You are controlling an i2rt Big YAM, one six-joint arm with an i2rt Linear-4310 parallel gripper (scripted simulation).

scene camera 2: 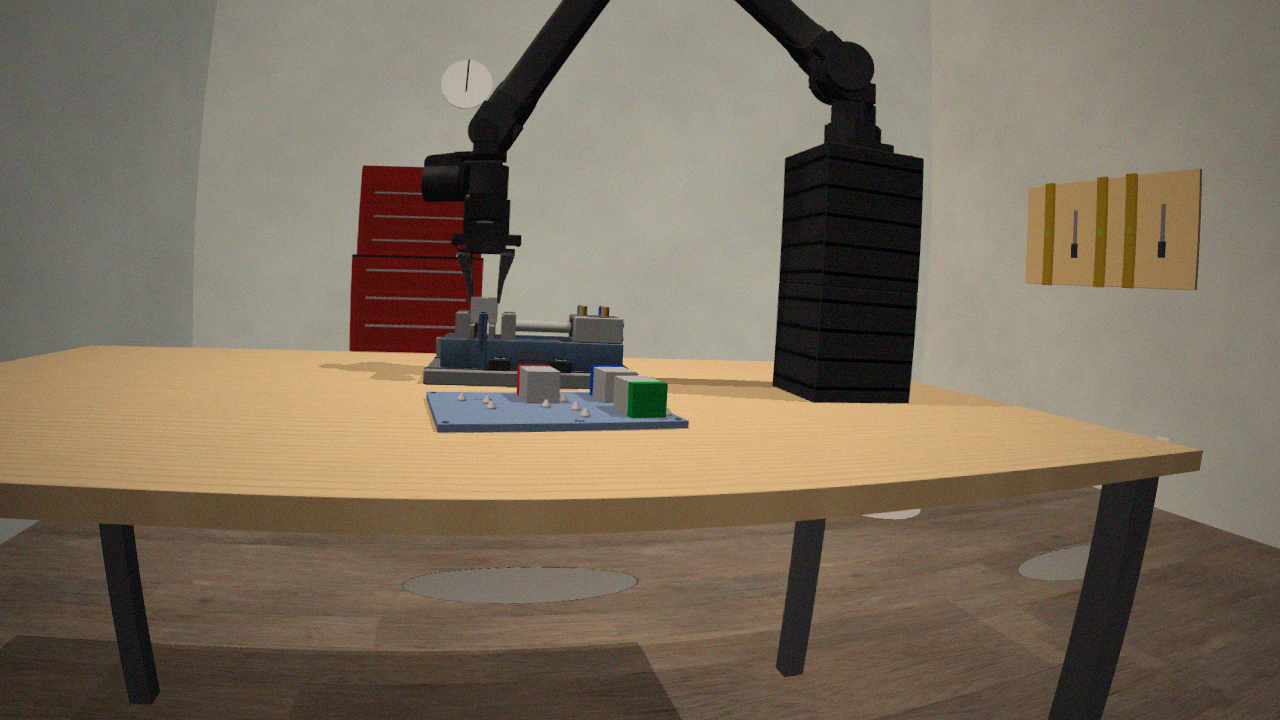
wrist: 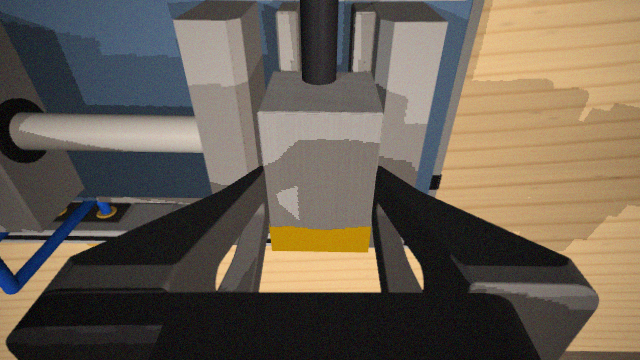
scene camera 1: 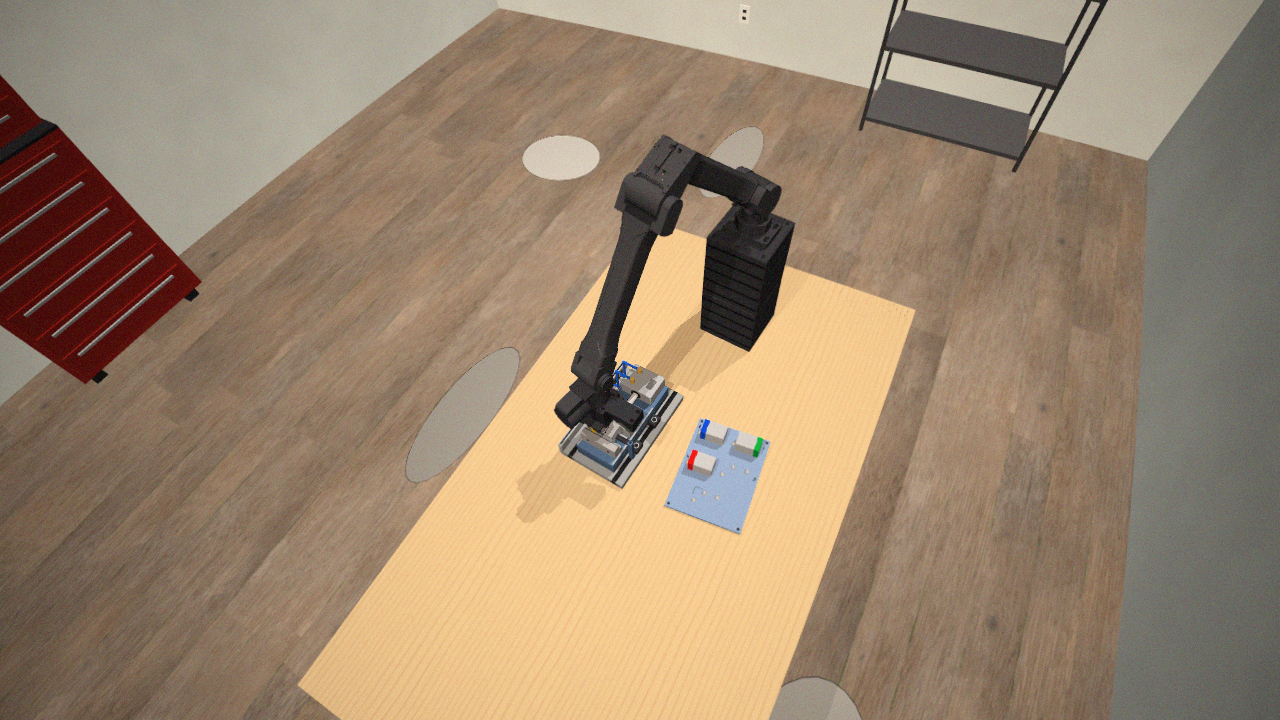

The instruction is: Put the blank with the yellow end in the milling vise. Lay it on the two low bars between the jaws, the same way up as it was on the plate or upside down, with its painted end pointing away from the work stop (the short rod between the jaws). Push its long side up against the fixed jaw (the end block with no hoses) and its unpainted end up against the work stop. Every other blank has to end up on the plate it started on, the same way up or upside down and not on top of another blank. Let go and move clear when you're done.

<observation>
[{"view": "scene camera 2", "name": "gripper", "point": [484, 303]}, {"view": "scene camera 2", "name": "red-ended blank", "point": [535, 383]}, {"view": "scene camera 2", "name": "green-ended blank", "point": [635, 396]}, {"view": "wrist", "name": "gripper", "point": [320, 180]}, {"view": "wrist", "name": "yellow-ended blank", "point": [320, 144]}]
</observation>
